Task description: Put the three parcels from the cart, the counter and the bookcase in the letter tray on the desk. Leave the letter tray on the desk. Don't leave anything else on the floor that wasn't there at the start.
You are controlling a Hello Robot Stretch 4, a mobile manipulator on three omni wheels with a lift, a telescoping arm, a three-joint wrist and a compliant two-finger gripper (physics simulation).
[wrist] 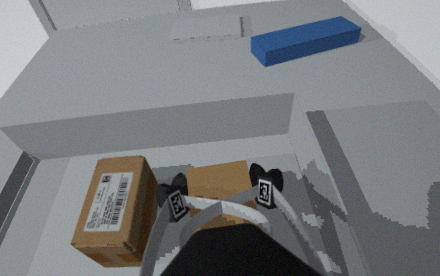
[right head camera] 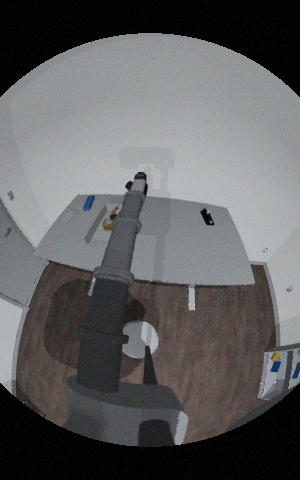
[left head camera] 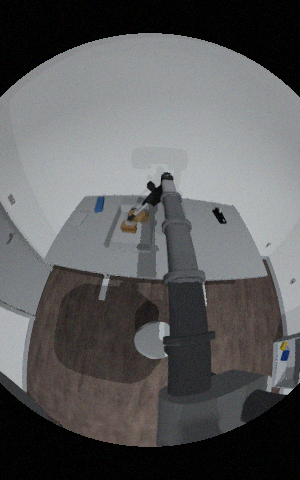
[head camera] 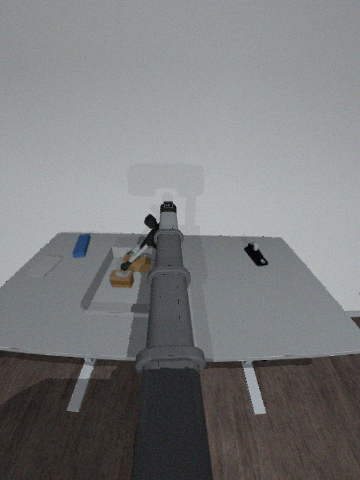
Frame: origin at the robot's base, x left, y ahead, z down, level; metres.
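Where they show: gripper, fingertip midpoint: (wrist: 219,182) (right head camera: 112,214) (left head camera: 129,215) (head camera: 123,263); robot's base at its link origin: (right head camera: 138,338) (left head camera: 154,338).
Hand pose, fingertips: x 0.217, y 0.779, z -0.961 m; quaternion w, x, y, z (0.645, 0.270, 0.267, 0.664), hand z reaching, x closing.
Things, the pixels of their top centre, and the offset from my fingertips. Level surfaces: height alone.
- grey letter tray at its top centre: (wrist: 117,212) (head camera: 126,270) (left head camera: 132,220) (right head camera: 112,219) dx -0.033, dy -0.085, dz -0.032 m
- desk at its surface level: dz +0.038 m
- brown parcel with a white label, top centre: (wrist: 110,195) (head camera: 121,274) (left head camera: 128,222) (right head camera: 108,221) dx -0.011, dy -0.097, dz -0.024 m
- second brown parcel at its top centre: (wrist: 225,231) (head camera: 136,257) (left head camera: 138,211) dx -0.065, dy -0.001, dz -0.038 m
- blue block at its top centre: (wrist: 307,32) (head camera: 81,242) (left head camera: 98,202) (right head camera: 88,200) dx +0.291, dy +0.202, dz +0.008 m
- thin flat pad at its top centre: (wrist: 205,26) (head camera: 44,265) (left head camera: 78,217) (right head camera: 67,215) dx +0.420, dy +0.024, dz +0.029 m
- black object at its top centre: (head camera: 258,246) (right head camera: 209,211) (left head camera: 221,210) dx -0.709, dy +0.089, dz -0.032 m
The grey letter tray (head camera: 96,282) (left head camera: 113,227) (wrist: 150,125) stands on the desk (head camera: 250,310) (wrist: 125,75). A brown parcel with a white label (head camera: 121,280) (left head camera: 129,228) (right head camera: 107,225) (wrist: 110,205) lies in the tray. My gripper (head camera: 128,260) (left head camera: 132,214) (wrist: 219,182) is shut on a second brown parcel (head camera: 142,265) (wrist: 218,176), held beside the labelled one, within the tray's outline. A gap shows between the two parcels in the wrist view. Whether the held parcel's underside touches the tray floor is hidden. A third parcel does not show.
A blue block (head camera: 81,245) (left head camera: 99,204) (wrist: 305,42) and a thin flat pad (head camera: 46,266) (wrist: 210,27) lie left of the tray. A black object (head camera: 256,254) (right head camera: 207,216) lies on the desk's right. A white round object (left head camera: 152,340) is on the floor. The wall stands behind the desk.
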